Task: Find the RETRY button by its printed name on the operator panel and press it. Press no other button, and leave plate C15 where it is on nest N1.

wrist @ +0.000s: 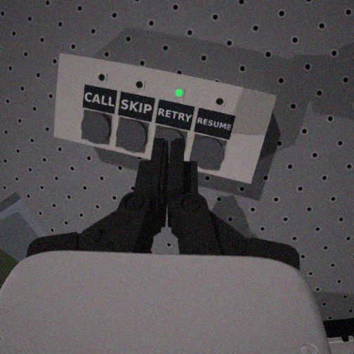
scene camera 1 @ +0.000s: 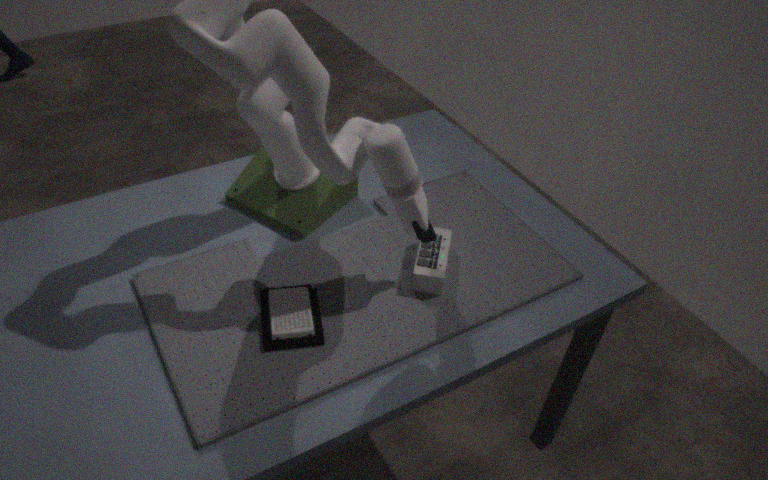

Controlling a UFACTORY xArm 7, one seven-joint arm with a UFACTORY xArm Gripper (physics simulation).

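Places are measured from the arm's base along level axes (x ahead, y left, z up), in centimetres.
Pixels of known places: gripper, fingertip midpoint: (scene camera 1: 428,239); arm's base, link origin: (scene camera 1: 298,169).
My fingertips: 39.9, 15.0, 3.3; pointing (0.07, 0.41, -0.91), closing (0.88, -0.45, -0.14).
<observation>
For each thing: its top centre in the pictures, then the offset to it from my fingertips, as dx, dy, dz. Level surfaces: height alone.
- operator panel, top centre: (scene camera 1: 433,249) -1.2, +2.6, -5.1
- Plate C15, top centre: (scene camera 1: 290,309) +0.2, -32.2, -8.0
- black nest N1, top centre: (scene camera 1: 290,311) +0.2, -32.2, -8.5
- perforated board, surface height: dz -10.6
- blue table, surface height: dz -12.0
The operator panel (scene camera 1: 427,273) (wrist: 70,100) is a pale box with four named grey buttons. The RETRY button (wrist: 171,134) is third from the left in the wrist view, under its RETRY label (wrist: 175,114); a green light (wrist: 179,93) glows above that label. My gripper (scene camera 1: 428,238) (wrist: 169,158) is shut and empty. Its fingertips are over the RETRY button and hide its lower part; contact cannot be told. Plate C15 (scene camera 1: 292,324) sits in the black nest N1 (scene camera 1: 295,343) (wrist: 339,327).
The CALL button (wrist: 96,127) and SKIP button (wrist: 131,135) are left of the fingers in the wrist view, the RESUME button (wrist: 208,152) right, close by. Panel and nest stand on a perforated board (scene camera 1: 362,362) on the blue table (scene camera 1: 73,407). The arm's green base (scene camera 1: 283,212) is behind.
</observation>
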